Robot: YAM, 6 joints.
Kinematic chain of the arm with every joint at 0, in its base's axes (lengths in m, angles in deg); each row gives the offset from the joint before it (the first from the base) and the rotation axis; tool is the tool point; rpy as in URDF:
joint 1: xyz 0 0 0.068 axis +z
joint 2: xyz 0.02 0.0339 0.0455 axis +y
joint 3: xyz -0.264 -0.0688 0 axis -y
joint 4: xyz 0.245 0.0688 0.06 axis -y
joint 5: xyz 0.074 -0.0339 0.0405 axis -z
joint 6: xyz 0.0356 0 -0.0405 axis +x
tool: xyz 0 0 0 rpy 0 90 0
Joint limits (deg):
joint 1: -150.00..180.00
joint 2: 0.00..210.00
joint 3: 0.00..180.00
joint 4: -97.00..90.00
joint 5: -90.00..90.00
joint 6: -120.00..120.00
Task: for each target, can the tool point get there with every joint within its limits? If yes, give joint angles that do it. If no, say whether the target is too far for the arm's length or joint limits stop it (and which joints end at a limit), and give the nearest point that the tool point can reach.
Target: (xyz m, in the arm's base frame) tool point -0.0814 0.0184 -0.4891
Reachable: no: joint limits stop it (at a limit: joint 2) | nearest point -0.1256 0.0284 -0.3599 | short by 0.137 m
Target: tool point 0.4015 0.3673 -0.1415
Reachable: yes | joints 40.59 185.80 122.15 43.92 -29.81 2.27
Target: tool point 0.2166 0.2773 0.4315
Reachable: yes | joints 49.48 85.18 81.78 8.57 -25.84 81.54
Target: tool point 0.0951 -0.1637 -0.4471
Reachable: no: joint limits stop it (at a limit: joint 2) | nearest point 0.1000 -0.1721 -0.3769 | short by 0.071 m
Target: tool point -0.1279 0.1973 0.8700
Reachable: no: too far | nearest point -0.1040 0.1604 0.7155 | short by 0.161 m
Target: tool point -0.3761 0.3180 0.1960
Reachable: yes | joints 142.84 125.23 83.42 33.30 47.54 30.31
